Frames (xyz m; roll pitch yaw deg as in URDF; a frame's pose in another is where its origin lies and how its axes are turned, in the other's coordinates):
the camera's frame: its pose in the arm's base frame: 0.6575 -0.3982 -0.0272 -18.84 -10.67 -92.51
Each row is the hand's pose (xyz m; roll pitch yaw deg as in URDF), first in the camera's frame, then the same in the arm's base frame.
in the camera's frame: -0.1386 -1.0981 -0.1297 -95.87 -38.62 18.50
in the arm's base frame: -0.4148 -0.1719 0.1750 -123.75 -39.72 -57.96
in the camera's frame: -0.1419 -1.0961 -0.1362 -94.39 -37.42 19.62
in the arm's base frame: -0.4149 -0.1699 0.1677 -121.76 -38.25 -57.67
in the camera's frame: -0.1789 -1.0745 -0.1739 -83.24 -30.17 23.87
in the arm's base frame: -0.4054 -0.1418 0.1189 -108.23 -30.18 -57.71
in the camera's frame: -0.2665 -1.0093 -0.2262 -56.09 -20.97 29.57
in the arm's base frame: -0.3574 -0.0708 0.0334 -79.06 -19.69 -56.64
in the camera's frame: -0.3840 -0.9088 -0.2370 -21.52 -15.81 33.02
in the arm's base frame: -0.2612 0.0326 -0.0303 -43.71 -13.67 -55.55
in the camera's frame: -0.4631 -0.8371 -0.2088 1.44 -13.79 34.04
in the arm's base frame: -0.1808 0.1076 -0.0415 -20.52 -11.43 -55.39
